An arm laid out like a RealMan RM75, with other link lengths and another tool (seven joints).
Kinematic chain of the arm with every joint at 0, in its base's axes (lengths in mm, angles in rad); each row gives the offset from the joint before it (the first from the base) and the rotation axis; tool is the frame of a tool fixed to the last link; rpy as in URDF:
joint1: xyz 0 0 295.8 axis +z
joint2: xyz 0 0 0 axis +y
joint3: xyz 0 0 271.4 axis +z
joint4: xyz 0 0 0 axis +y
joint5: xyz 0 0 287.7 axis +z
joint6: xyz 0 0 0 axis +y
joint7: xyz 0 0 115.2 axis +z
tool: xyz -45 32 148 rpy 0 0.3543 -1.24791
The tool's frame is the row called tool.
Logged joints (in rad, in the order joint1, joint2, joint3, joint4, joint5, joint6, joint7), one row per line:
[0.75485, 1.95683, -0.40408, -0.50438, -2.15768, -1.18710, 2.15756]
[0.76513, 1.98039, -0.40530, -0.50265, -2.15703, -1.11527, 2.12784]
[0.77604, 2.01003, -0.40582, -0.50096, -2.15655, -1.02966, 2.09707]
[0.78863, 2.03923, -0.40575, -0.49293, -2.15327, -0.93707, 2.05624]
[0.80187, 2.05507, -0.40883, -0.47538, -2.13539, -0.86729, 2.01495]
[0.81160, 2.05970, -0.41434, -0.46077, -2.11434, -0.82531, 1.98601]
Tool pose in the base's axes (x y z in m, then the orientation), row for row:
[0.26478, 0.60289, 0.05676, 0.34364, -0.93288, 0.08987, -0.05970]
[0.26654, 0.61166, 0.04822, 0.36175, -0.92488, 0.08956, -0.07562]
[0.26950, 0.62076, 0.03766, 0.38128, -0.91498, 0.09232, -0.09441]
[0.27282, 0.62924, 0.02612, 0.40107, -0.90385, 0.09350, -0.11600]
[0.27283, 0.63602, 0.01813, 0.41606, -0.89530, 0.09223, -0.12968]
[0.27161, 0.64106, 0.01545, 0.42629, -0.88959, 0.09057, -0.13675]
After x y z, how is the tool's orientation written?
As a quaternion, w x y z.
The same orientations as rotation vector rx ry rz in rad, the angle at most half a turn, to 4 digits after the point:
[-2.4239, 0.2335, -0.1551]
[-2.3823, 0.2307, -0.1948]
[-2.3350, 0.2356, -0.2409]
[-2.2854, 0.2364, -0.2933]
[-2.2481, 0.2316, -0.3256]
[-2.2233, 0.2264, -0.3418]

